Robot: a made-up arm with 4 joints.
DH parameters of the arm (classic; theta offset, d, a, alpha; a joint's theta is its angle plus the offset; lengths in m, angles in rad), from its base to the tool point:
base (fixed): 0 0.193 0 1.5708
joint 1: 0 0.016 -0.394 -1.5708
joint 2: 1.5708 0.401 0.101 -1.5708
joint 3: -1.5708 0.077 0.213 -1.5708
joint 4: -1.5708 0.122 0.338 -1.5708
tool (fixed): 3.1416 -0.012 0 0
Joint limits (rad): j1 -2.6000..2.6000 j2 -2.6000..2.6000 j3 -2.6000..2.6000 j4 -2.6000..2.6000
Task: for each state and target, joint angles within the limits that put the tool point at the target. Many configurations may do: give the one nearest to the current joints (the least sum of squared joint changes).
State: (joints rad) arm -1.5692 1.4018 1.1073 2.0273
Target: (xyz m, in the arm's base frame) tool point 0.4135 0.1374 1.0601
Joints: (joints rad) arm -1.7950 1.5554 1.7210 2.3223
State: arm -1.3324 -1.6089 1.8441 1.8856
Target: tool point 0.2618 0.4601 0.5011
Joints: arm -0.5099 -0.9032 1.3606 1.5927
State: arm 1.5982 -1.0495 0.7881 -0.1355
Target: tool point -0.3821 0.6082 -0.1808
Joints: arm 1.6841 -0.7228 1.2187 0.5955
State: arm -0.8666 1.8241 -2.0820 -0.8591
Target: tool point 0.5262 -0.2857 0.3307
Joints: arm -1.6850 2.3223 -2.1702 -0.6824
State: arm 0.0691 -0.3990 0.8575 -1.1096
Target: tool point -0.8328 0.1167 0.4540
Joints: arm 0.1058 0.2192 0.7503 -0.4994
